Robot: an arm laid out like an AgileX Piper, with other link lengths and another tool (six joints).
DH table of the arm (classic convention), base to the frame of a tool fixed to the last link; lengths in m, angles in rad. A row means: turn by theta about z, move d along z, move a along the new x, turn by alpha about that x. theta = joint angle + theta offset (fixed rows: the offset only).
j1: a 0, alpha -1.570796, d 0.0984, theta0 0
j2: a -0.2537, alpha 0, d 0, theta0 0.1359
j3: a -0.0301, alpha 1.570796, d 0, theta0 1.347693
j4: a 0, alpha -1.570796, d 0.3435, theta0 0
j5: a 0, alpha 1.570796, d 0, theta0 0
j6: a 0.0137, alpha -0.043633, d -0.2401, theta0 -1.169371
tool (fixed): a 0, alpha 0, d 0.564, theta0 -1.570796
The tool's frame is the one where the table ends.
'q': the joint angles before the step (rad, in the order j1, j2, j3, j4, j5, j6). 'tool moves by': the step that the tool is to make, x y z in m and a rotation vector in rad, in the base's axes. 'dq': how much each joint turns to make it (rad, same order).
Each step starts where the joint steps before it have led.
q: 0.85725 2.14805 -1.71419 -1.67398 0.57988 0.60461
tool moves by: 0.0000 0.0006 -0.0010 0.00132 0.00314 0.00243
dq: -0.00093 0.00036 -0.00024 0.00267 -0.00433 -0.00091
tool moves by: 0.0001 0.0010 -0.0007 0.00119 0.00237 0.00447
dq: -0.00145 0.00003 0.00007 0.00027 -0.00647 0.00016
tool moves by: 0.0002 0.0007 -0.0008 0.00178 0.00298 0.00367
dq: -0.00176 -0.00004 0.00001 0.00140 -0.00630 -0.00004
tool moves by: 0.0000 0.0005 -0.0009 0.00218 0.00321 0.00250
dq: -0.00122 -0.00024 0.00048 0.00198 -0.00481 0.00045
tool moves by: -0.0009 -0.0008 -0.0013 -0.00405 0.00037 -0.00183
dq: 0.00161 -0.00131 0.00481 -0.00077 0.00405 -0.00035
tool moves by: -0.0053 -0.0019 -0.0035 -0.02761 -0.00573 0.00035
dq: 0.00919 -0.01048 0.02677 -0.01390 0.01596 -0.00470
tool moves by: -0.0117 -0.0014 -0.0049 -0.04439 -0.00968 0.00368
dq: 0.02074 -0.02192 0.04916 -0.02093 0.02889 -0.00736
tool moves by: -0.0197 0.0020 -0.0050 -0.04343 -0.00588 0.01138
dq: 0.03452 -0.03569 0.06643 -0.01372 0.03351 -0.00745
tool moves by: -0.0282 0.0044 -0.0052 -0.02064 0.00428 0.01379
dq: 0.04895 -0.05121 0.08299 -0.00216 0.03696 0.01178
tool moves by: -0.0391 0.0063 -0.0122 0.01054 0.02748 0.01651
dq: 0.06646 -0.06368 0.10444 0.01255 0.03575 0.04686
